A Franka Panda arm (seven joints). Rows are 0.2 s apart.
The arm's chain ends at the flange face. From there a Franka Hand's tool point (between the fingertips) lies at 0.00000 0.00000 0.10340 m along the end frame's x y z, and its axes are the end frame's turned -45 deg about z.
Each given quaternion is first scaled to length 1.
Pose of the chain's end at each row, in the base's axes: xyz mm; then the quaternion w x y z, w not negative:
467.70, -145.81, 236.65, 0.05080, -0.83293, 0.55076, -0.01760
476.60, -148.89, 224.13, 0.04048, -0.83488, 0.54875, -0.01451
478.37, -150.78, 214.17, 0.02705, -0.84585, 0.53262, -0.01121
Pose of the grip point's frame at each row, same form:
476.52, -139.06, 133.85, 0.04020, -0.98029, 0.19009, -0.03570
483.70, -143.55, 121.11, 0.03185, -0.98133, 0.18748, -0.02890
483.31, -147.28, 110.95, 0.02070, -0.98529, 0.16838, -0.02071

